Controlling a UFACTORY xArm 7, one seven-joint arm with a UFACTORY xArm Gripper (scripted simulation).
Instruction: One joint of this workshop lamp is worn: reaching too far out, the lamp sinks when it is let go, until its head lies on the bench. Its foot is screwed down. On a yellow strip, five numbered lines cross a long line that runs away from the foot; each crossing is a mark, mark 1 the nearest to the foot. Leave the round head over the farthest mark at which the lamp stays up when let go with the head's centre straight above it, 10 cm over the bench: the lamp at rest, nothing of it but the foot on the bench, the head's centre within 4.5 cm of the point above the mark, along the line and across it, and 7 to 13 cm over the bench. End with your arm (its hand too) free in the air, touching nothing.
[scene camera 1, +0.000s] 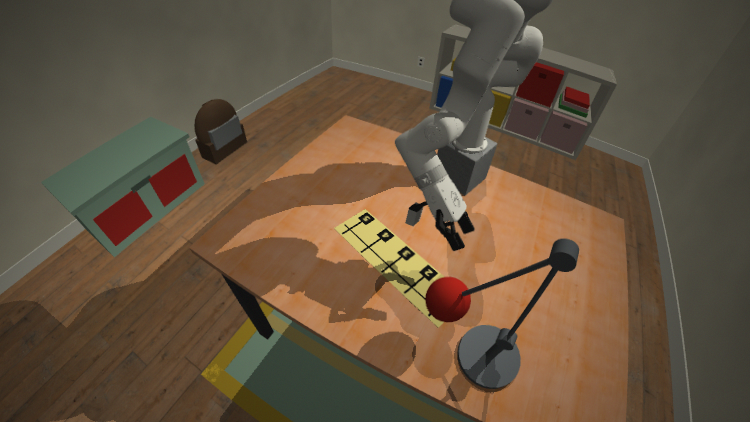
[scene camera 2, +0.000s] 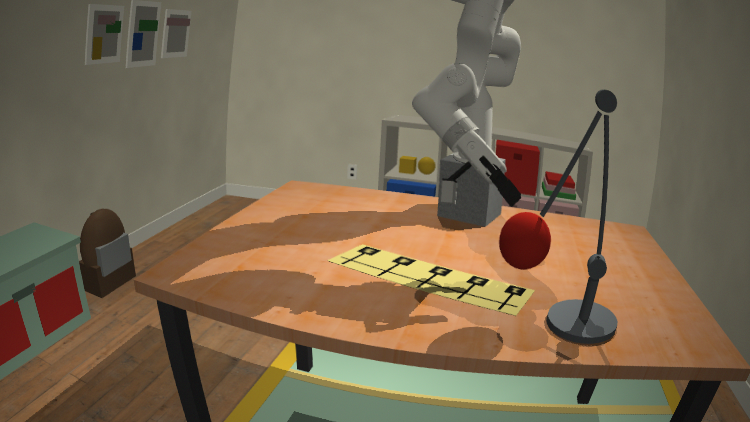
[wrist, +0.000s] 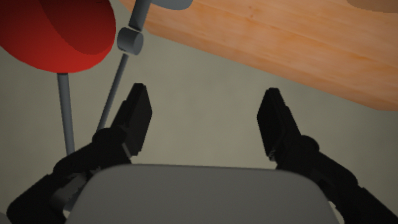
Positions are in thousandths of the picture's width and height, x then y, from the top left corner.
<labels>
my gripper: scene camera 1 619, 570; scene camera 2 689, 477; wrist 516, 449
</labels>
